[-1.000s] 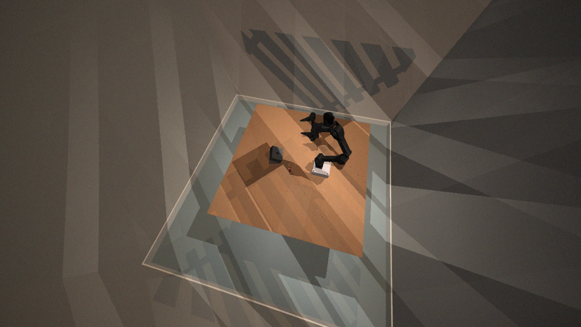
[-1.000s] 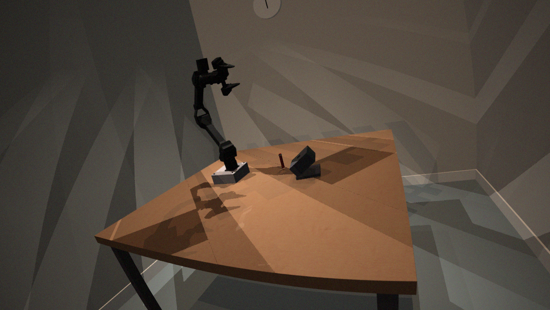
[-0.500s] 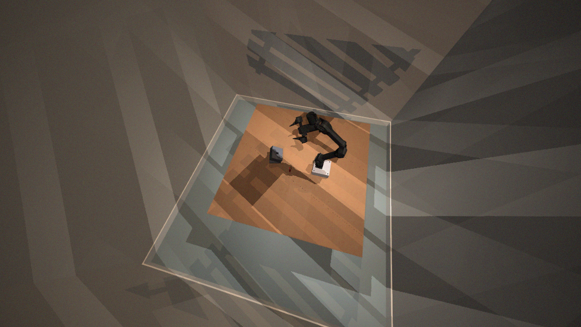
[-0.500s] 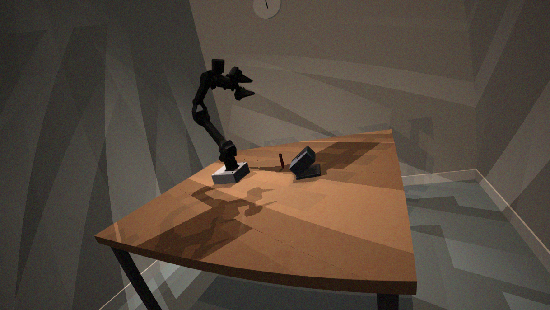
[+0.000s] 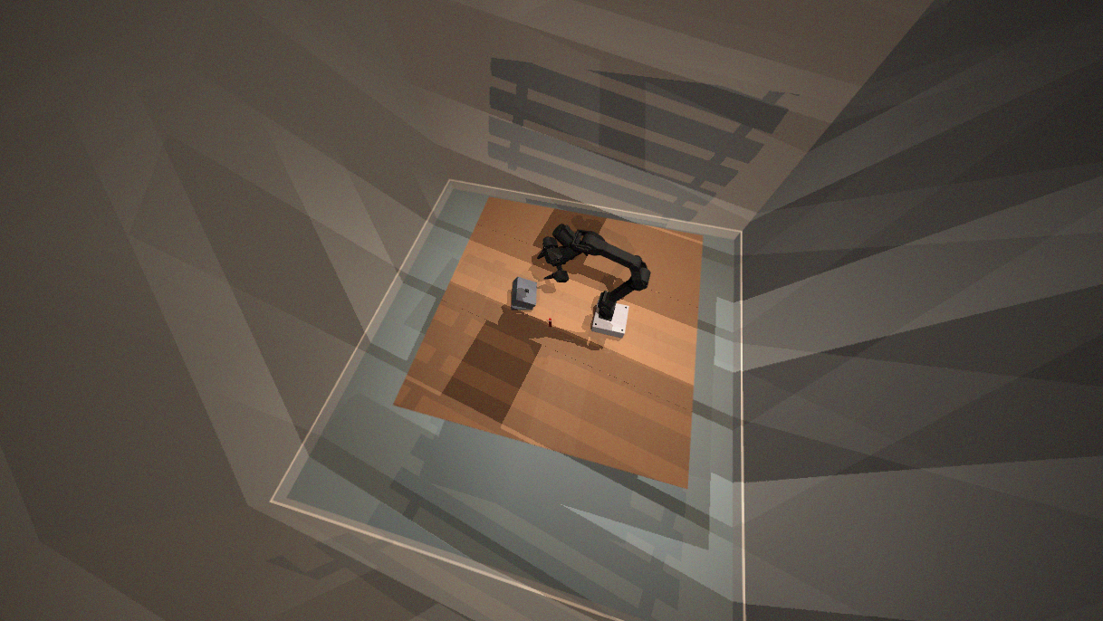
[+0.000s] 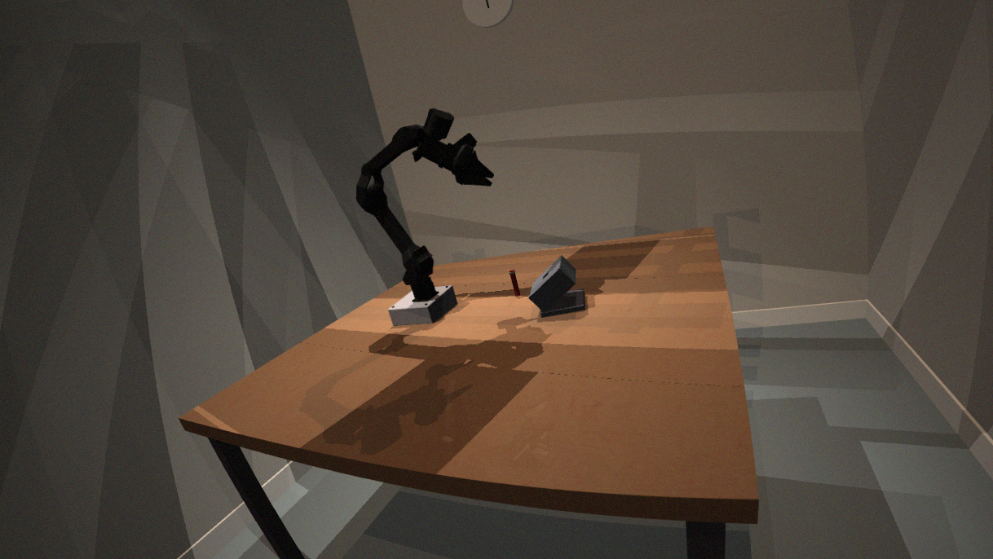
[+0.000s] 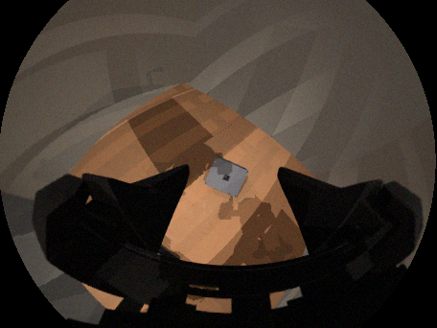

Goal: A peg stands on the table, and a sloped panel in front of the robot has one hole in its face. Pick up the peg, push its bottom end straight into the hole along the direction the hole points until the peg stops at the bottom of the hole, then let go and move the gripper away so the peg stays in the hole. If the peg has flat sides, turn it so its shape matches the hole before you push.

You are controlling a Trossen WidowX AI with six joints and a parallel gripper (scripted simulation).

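The red peg is 30 cm below my gripper tip, 9 cm to the left of it and 6 cm behind it. Also, from my gripper tip: dark grey sloped panel: 29 cm below, 11 cm ahead, 1 cm to the right.
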